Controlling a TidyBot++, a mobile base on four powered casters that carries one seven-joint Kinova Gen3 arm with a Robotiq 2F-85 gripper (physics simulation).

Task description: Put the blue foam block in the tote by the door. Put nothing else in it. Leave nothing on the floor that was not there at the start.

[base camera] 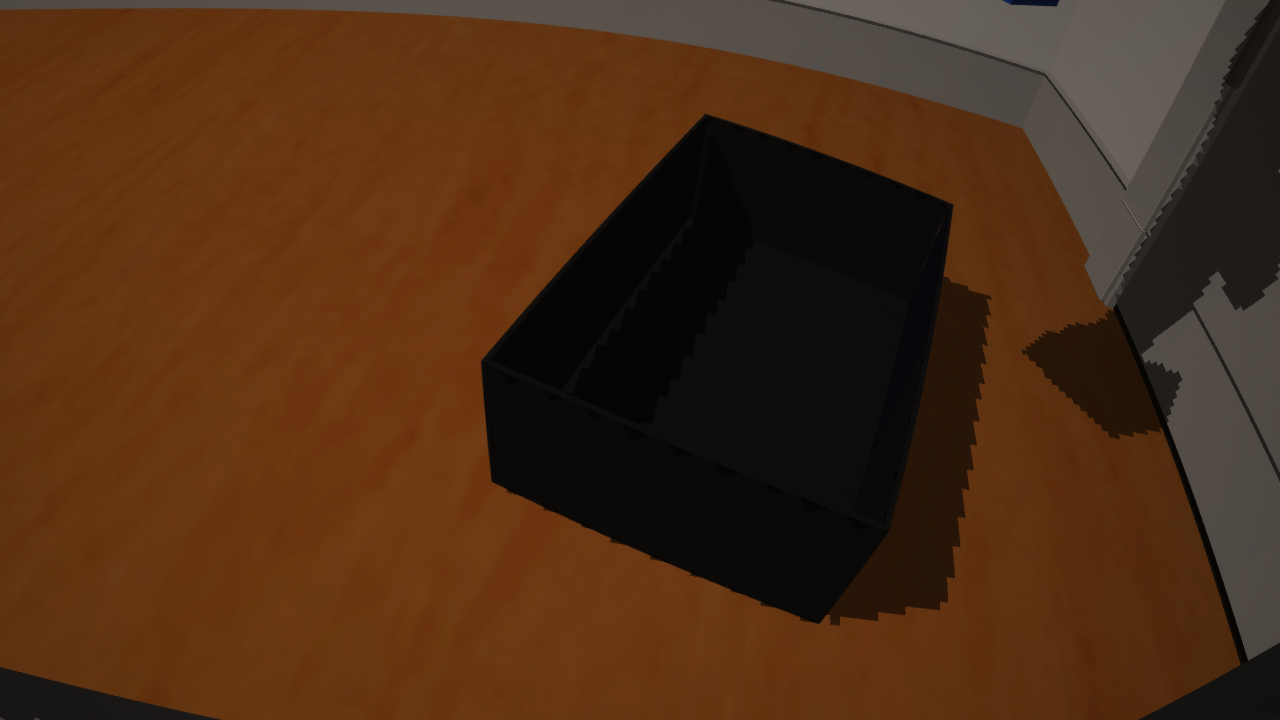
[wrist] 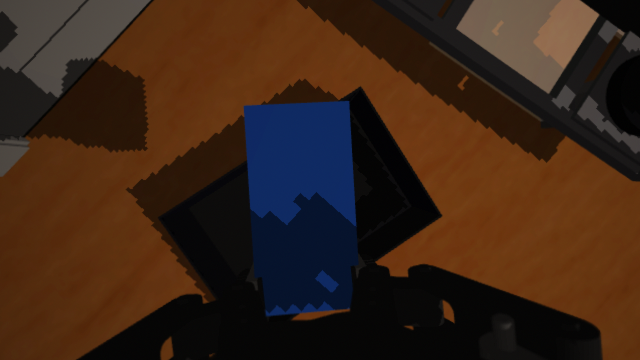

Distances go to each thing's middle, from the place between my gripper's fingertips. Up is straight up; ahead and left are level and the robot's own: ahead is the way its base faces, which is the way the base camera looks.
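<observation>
With the black tote point(base camera: 726, 376), I find it 270 mm below my hand and 10 mm to the left of it. Then there is the blue foam block point(wrist: 299, 156); my hand is 30 mm past it and 20 mm to the left of it. Going by their middles, the blue foam block is the nearest to my hand of the things named here.
</observation>
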